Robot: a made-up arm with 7 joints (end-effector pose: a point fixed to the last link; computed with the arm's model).
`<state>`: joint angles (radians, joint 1 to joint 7).
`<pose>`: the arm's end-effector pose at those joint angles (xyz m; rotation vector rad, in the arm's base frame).
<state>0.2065 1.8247 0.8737 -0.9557 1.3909 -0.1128 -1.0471</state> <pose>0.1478 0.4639 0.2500 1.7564 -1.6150 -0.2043</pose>
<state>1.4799 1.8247 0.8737 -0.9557 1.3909 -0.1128 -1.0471</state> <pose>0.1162 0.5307 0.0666 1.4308 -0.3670 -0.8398</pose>
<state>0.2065 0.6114 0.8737 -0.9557 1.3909 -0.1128 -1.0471</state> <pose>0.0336 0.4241 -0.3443 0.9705 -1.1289 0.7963</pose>
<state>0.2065 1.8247 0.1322 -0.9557 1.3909 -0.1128 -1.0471</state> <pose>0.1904 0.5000 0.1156 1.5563 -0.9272 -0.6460</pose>
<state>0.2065 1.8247 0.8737 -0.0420 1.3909 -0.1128 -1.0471</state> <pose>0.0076 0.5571 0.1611 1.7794 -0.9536 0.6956</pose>
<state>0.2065 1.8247 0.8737 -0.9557 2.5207 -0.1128 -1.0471</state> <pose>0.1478 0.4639 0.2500 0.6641 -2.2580 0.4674</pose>
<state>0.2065 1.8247 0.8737 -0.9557 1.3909 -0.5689 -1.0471</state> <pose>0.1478 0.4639 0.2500 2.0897 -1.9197 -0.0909</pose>
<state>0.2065 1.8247 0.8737 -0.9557 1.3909 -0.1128 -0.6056</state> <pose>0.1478 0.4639 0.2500 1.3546 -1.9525 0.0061</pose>
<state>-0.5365 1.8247 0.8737 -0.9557 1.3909 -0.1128 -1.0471</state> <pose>0.0572 0.4366 0.3251 1.7148 -2.3266 0.3329</pose>
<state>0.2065 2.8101 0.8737 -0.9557 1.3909 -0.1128 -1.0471</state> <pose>0.2272 0.0327 0.4969 2.2063 -1.7590 -1.2932</pose>
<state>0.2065 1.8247 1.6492 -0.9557 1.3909 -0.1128 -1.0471</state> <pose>0.0156 0.4425 0.3218 1.7897 -2.3103 0.4051</pose>
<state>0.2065 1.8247 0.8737 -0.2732 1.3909 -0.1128 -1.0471</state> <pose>0.0466 0.5483 0.1907 1.8019 -1.1341 0.4815</pose>
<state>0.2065 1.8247 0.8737 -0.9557 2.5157 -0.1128 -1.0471</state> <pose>0.1478 0.4639 0.2500 0.6696 -2.2563 0.4645</pose>
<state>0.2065 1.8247 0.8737 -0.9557 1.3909 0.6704 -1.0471</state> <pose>0.1478 0.4639 0.2500 1.1791 -1.0866 -0.3378</pose>
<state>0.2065 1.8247 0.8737 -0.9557 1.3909 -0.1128 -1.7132</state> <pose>0.1478 0.4639 0.2500 2.2371 -0.9735 -0.5111</pose>
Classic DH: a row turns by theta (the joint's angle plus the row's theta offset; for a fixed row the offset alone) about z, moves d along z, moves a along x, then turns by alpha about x. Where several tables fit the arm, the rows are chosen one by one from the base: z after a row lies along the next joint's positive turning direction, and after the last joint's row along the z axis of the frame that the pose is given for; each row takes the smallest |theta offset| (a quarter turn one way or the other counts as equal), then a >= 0, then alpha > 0; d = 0 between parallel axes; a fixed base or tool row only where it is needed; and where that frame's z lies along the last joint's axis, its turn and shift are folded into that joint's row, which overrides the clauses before.
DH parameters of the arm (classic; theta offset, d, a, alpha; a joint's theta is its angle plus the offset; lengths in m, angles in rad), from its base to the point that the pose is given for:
base (fixed): 0 0 0 -1.2217
joint 1: 1.5708 0 0 1.5708
joint 2: 1.2217 0 0 -1.5708
joint 3: -1.5708 -0.3644 0.0409 -1.5708
joint 4: 0 0 -0.0259 1.5708
joint 5: 0 -0.2142 0 -1.5708
joint 6: 0 0 0 1.5708
joint 7: 0 0 0 0

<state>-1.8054 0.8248 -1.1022 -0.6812 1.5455 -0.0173 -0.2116</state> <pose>0.5186 0.0523 0.2279 -0.0616 -2.0409 -0.3960</pose>
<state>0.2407 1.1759 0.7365 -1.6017 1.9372 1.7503 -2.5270</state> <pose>0.1522 0.4344 -0.0278 0.2185 -0.9815 -2.2935</pose>
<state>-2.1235 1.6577 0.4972 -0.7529 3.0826 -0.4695 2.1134</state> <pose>-0.0250 0.4540 0.3340 1.6649 -1.6284 0.8994</pose>
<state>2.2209 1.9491 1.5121 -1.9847 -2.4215 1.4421 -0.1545</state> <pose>0.1948 0.3337 -0.0555 -1.9279 0.4685 0.7034</pose>
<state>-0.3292 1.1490 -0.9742 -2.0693 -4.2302 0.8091 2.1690</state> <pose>0.2388 0.1567 -0.2403 -0.4410 1.1271 1.6495</pose>
